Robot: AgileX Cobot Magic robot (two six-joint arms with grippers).
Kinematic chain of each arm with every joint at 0, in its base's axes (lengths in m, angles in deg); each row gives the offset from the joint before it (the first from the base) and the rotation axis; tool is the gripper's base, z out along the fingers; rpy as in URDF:
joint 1: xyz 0 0 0.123 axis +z
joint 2: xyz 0 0 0 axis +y
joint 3: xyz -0.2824 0 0.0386 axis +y
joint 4: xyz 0.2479 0 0.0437 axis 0.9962 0 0.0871
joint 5: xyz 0 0 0 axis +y
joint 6: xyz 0.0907 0 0.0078 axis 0.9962 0 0.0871
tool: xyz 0 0 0 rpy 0 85 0
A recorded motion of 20 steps. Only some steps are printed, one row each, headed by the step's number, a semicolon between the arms.
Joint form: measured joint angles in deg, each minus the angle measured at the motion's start. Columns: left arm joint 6, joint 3, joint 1, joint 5, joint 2, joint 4; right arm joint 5, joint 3, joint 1, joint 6, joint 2, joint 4.
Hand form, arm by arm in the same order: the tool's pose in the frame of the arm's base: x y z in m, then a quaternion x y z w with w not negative. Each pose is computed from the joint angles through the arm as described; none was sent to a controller.
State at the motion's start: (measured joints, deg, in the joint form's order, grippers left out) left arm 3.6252 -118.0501 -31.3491 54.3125 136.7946 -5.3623; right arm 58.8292 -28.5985 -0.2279 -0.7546 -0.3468 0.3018
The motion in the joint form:
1: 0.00 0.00 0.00 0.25 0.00 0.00; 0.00 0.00 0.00 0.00 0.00 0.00
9: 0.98 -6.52 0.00 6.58 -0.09 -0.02; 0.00 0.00 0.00 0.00 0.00 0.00
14: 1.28 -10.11 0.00 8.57 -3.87 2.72; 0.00 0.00 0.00 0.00 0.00 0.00
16: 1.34 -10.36 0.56 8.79 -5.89 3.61; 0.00 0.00 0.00 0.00 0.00 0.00
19: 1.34 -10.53 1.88 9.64 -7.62 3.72; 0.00 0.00 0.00 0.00 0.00 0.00
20: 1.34 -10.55 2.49 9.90 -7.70 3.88; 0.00 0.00 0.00 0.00 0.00 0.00
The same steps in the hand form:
1: 0.4359 -0.2737 0.1656 0.27623 0.94157 -0.08633 0.17231; -0.0043 0.0004 0.2797 -0.00394 0.84283 -0.00198 0.53815
9: 0.4381 -0.2756 0.1951 0.28875 0.93722 -0.08744 0.17489; -0.0043 0.0004 0.2797 -0.00394 0.84283 -0.00198 0.53815
14: 0.4361 -0.2701 0.2456 0.29713 0.92484 -0.07590 0.22498; -0.0043 0.0004 0.2797 -0.00394 0.84283 -0.00198 0.53815
16: 0.4353 -0.2623 0.2647 0.29382 0.92144 -0.07127 0.24400; -0.0043 0.0004 0.2797 -0.00394 0.84283 -0.00198 0.53815
19: 0.4365 -0.2493 0.2802 0.28300 0.92236 -0.06949 0.25364; -0.0043 0.0004 0.2797 -0.00394 0.84283 -0.00198 0.53815
20: 0.4387 -0.2442 0.2807 0.27849 0.92413 -0.06652 0.25297; -0.0043 0.0004 0.2797 -0.00394 0.84283 -0.00198 0.53815

